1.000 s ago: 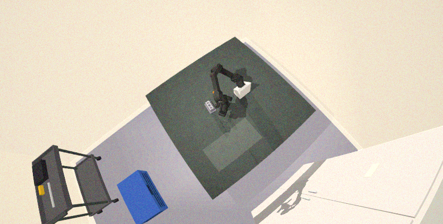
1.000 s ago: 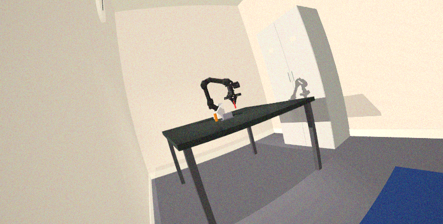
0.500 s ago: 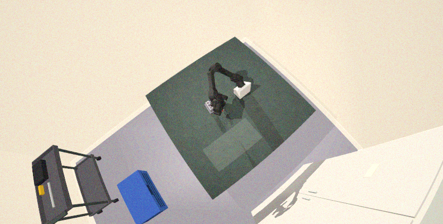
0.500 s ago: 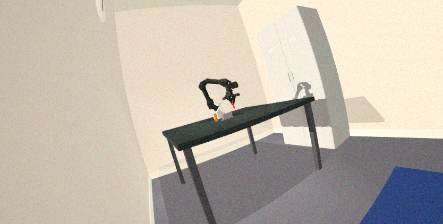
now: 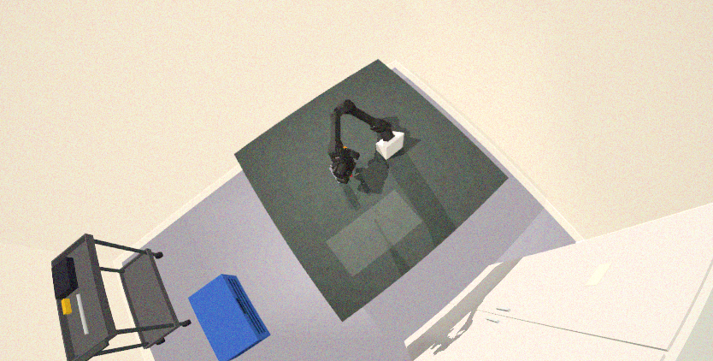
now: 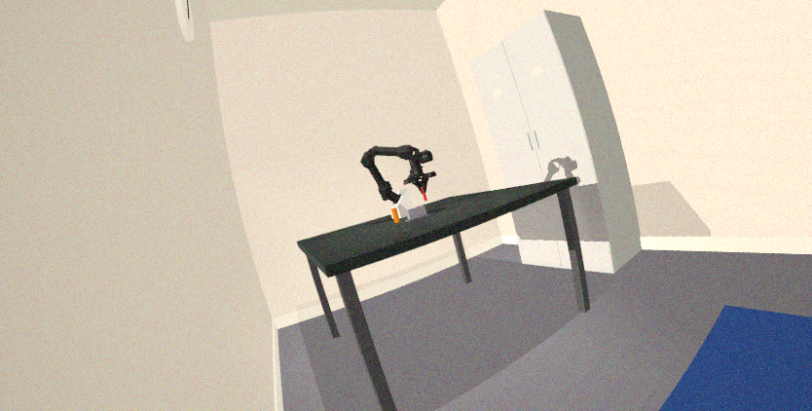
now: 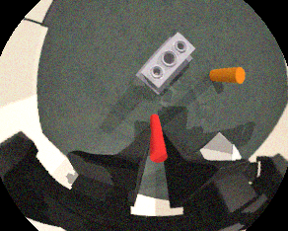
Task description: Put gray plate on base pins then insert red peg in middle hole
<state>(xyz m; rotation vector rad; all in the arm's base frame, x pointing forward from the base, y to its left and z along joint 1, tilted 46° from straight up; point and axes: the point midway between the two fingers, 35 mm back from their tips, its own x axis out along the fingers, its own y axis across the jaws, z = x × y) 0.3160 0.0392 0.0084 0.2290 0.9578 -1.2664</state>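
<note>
Right now the gray plate is 3 cm ahead of my gripper tip, 9 cm to the right of it and 7 cm below it. Also, from my gripper tip: orange cylinder 8 cm behind, 16 cm to the right, 8 cm below; red peg right at my gripper tip.
</note>
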